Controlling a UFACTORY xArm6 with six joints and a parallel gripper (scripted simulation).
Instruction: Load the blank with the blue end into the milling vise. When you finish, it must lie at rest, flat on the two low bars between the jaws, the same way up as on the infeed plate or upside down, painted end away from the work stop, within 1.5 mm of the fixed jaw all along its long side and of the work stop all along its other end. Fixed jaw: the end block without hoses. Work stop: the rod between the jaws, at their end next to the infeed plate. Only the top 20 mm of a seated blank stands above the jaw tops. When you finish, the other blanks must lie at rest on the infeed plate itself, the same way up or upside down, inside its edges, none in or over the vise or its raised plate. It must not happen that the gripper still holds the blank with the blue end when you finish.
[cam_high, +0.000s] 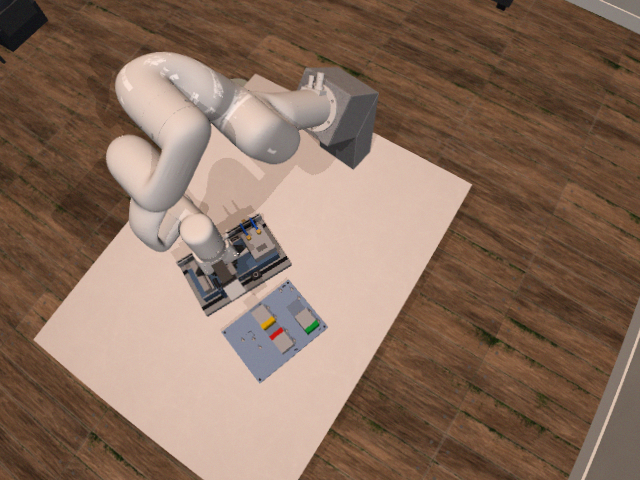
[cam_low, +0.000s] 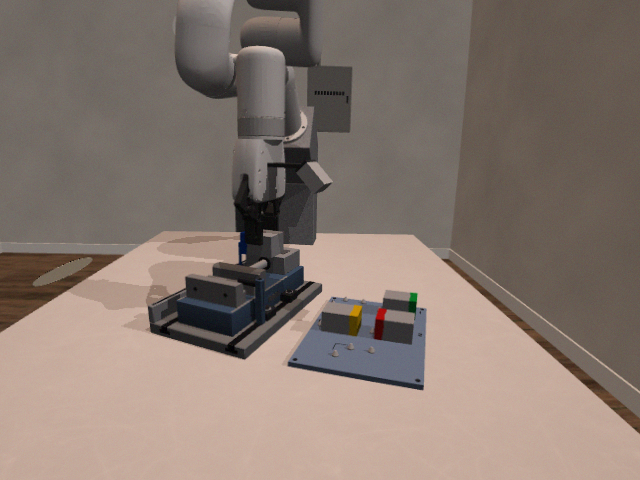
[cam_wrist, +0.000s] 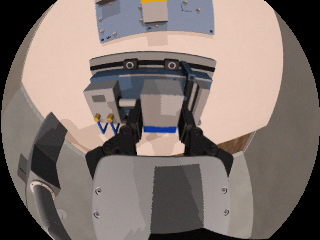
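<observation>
Now: the fixed jaw 3 cm ahead of my hand, 9 cm to the right of it and 9 cm below it. The rest, counted from my hand: work stop post (5 cm ahead, 1 cm to the right, 11 cm below); then vise (5 cm behind, 2 cm to the right, 13 cm below); then blue-ended blank (2 cm below).
</observation>
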